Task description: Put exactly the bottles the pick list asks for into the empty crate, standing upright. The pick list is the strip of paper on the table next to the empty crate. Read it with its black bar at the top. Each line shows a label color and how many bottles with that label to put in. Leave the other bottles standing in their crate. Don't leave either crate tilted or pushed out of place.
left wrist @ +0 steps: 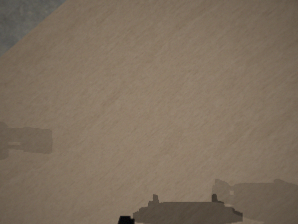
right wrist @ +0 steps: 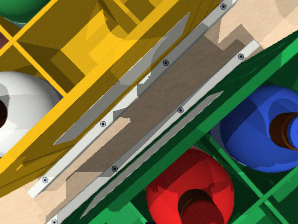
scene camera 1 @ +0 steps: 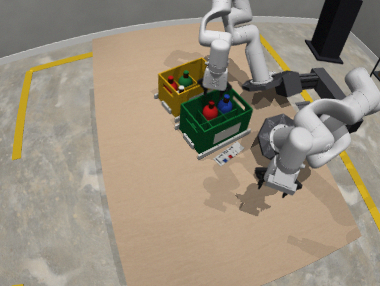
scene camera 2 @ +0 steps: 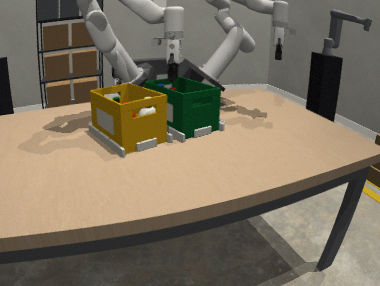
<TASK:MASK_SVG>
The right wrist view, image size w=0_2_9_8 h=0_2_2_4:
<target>green crate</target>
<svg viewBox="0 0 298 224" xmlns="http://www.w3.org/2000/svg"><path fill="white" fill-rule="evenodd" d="M298 30L240 63L61 224L145 224L145 222L154 222L147 207L146 186L193 145L216 159L226 169L232 180L235 203L227 224L298 224L298 166L279 173L265 173L253 170L231 159L208 133L209 130L261 85L279 85L298 93Z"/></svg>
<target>yellow crate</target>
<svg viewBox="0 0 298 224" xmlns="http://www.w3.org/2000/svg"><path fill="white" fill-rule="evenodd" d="M221 0L51 0L22 29L0 16L0 32L9 40L0 50L0 72L17 71L49 81L64 97L2 158L0 157L0 198L45 175L219 5Z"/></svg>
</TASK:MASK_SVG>
